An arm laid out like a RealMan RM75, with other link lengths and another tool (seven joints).
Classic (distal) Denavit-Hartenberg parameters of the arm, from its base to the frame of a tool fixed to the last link. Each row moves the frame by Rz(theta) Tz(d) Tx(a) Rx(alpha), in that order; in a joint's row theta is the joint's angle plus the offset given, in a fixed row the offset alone. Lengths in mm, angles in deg.
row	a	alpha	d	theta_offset
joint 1	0	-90	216.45	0
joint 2	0	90	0	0
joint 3	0	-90	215.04	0
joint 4	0	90	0	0
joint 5	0	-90	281.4	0
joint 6	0	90	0	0
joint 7	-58.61	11.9	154.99	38.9
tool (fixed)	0	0	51.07	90
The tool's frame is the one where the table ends.
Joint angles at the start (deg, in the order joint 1, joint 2, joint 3, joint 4, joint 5, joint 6, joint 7):
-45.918, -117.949, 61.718, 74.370, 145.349, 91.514, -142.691
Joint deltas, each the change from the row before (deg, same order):
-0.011, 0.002, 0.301, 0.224, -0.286, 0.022, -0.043
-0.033, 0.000, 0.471, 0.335, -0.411, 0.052, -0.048
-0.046, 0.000, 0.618, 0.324, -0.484, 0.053, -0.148
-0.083, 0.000, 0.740, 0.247, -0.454, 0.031, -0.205
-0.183, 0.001, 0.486, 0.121, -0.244, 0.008, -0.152
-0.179, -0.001, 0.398, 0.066, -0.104, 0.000, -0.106
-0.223, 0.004, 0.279, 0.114, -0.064, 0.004, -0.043
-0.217, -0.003, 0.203, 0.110, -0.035, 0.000, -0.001
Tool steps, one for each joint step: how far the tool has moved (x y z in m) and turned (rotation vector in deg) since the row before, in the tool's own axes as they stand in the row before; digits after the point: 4 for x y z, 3 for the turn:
0.0003, -0.0026, 0.0000, 0.257, 0.046, 0.292
0.0004, -0.0040, 0.0001, 0.373, 0.095, 0.488
0.0010, -0.0046, 0.0005, 0.391, 0.195, 0.508
0.0014, -0.0048, 0.0010, 0.322, 0.285, 0.548
0.0006, -0.0039, 0.0007, 0.208, 0.165, 0.437
0.0004, -0.0029, 0.0006, 0.089, 0.126, 0.398
-0.0003, -0.0030, 0.0001, 0.123, 0.010, 0.432
-0.0005, -0.0027, 0.0000, 0.124, -0.029, 0.405

